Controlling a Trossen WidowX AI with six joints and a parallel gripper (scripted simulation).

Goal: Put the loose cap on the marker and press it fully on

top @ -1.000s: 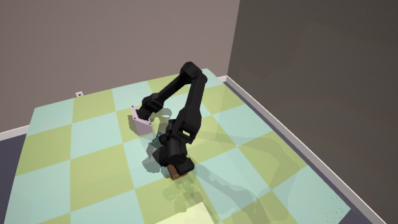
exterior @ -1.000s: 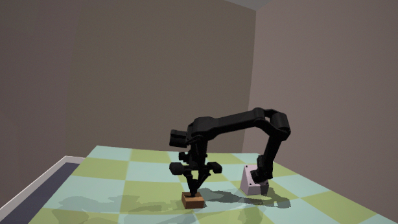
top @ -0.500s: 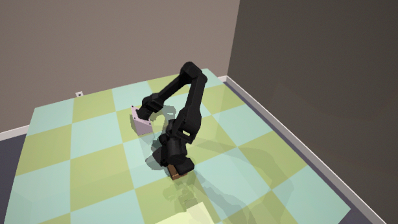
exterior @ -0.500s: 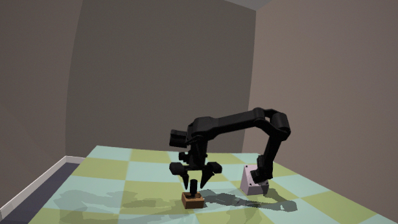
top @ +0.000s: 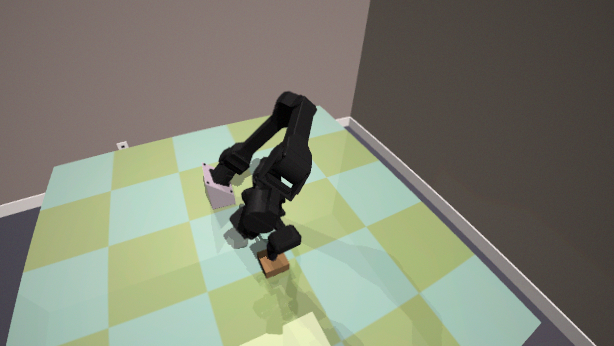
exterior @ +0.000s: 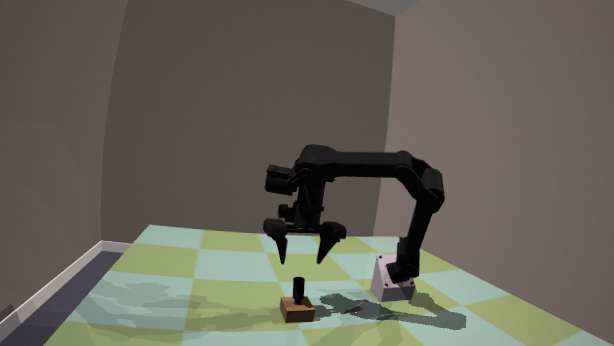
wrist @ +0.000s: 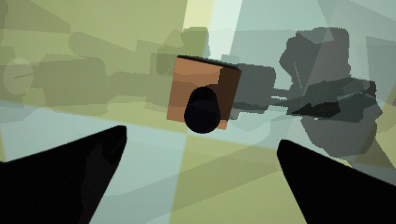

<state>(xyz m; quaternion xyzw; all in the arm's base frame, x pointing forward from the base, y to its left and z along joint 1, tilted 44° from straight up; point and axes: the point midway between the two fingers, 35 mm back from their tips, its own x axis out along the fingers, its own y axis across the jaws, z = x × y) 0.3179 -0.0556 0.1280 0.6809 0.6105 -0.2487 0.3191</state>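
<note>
Now: the marker cap 60 mm below my gripper tip.
</note>
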